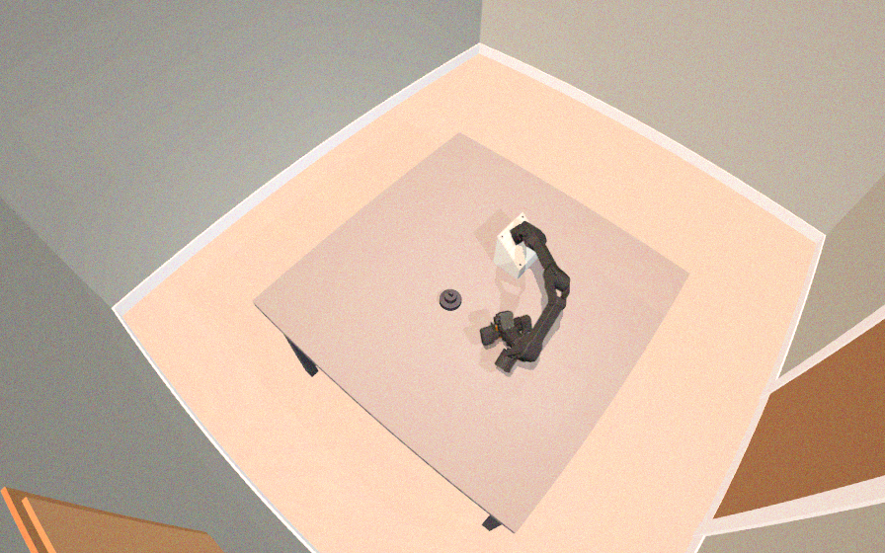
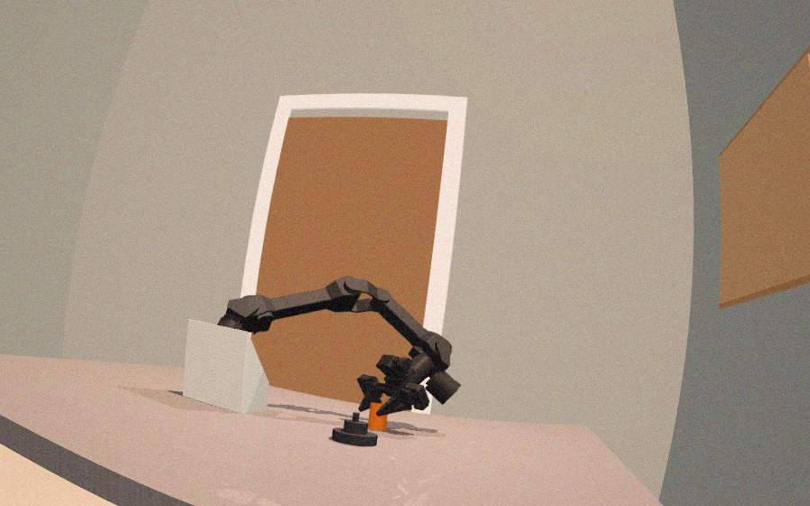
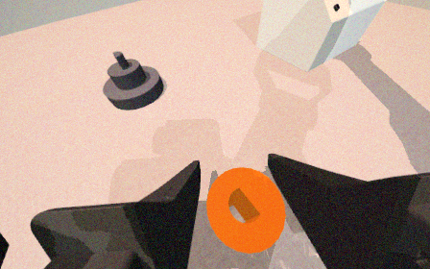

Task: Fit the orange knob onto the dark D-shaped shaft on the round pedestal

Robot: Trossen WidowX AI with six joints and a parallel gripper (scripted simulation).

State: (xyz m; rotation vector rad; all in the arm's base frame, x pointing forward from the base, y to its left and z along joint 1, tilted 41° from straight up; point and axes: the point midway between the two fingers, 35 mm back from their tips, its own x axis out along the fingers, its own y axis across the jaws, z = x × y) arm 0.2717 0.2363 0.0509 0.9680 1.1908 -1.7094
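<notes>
The orange knob lies 3 cm to the left of my gripper tip, 1 cm below it and 1 cm ahead of it. From my gripper tip the other things lie so: pedestal 19 cm to the right, 6 cm ahead, 1 cm below.
</notes>
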